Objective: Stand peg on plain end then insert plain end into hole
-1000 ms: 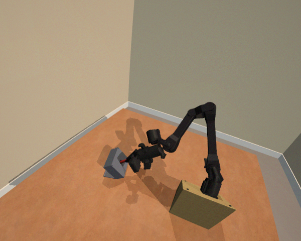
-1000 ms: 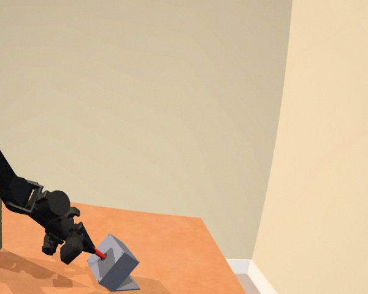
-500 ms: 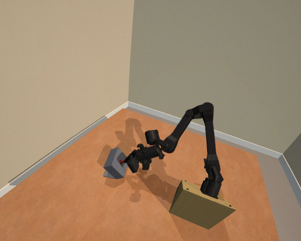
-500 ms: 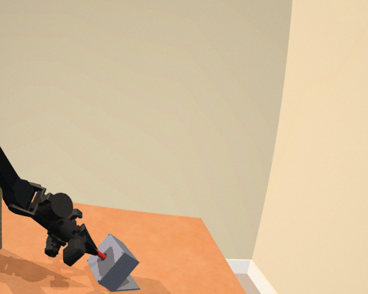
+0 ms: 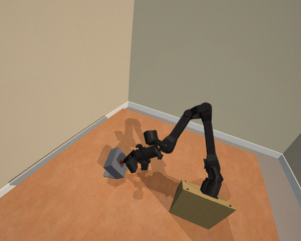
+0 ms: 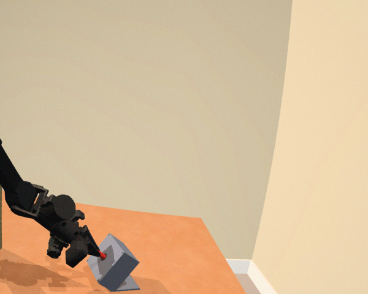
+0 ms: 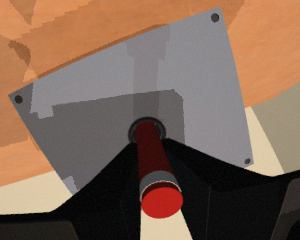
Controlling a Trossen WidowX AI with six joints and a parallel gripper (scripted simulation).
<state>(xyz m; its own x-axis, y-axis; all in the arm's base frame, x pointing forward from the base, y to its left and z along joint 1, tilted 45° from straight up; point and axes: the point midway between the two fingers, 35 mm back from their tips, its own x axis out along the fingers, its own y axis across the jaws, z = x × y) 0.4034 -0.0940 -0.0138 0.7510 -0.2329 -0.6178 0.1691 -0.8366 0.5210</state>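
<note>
The red peg lies 10 mm behind my gripper tip and 10 mm above it. The rest, counted from my gripper tip: grey sloped panel (30 mm below, 30 mm ahead, 10 mm to the left).
</note>
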